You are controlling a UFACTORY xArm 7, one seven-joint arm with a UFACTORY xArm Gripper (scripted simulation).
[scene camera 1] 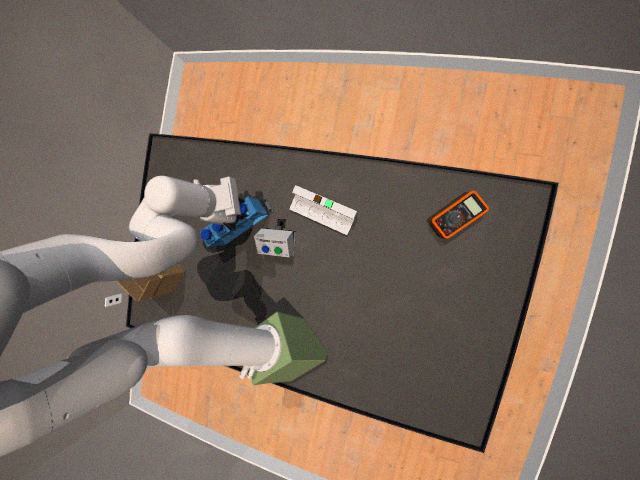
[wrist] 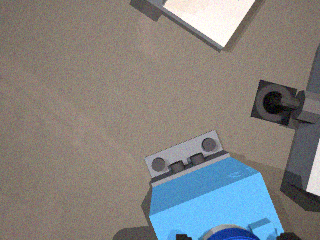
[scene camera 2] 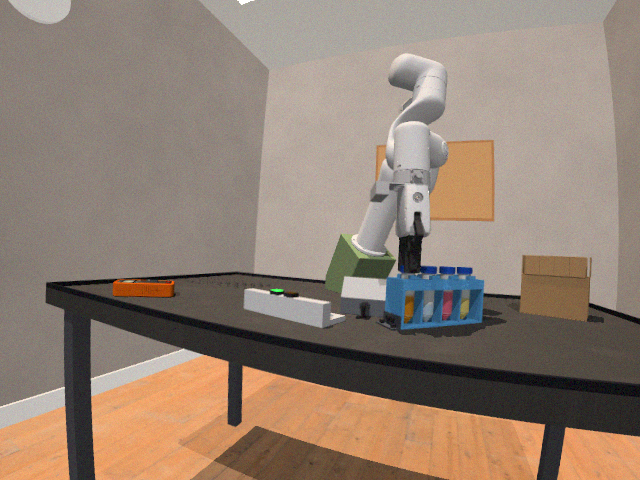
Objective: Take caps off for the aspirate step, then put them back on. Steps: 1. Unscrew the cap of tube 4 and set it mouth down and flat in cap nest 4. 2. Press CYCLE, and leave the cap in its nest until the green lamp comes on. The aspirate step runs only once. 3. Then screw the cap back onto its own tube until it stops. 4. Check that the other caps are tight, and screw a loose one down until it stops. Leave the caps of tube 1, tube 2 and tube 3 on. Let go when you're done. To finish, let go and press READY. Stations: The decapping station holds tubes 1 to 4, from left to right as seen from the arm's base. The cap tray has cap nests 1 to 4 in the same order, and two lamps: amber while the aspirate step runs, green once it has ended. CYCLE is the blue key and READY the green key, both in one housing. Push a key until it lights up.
Note:
I see my gripper point(scene camera 2: 408, 272) and a cardboard box point(scene camera 2: 548, 288).
The cardboard box shows as well in scene camera 1 point(scene camera 1: 167, 281). The wrist view misses the cardboard box: it is out of frame.

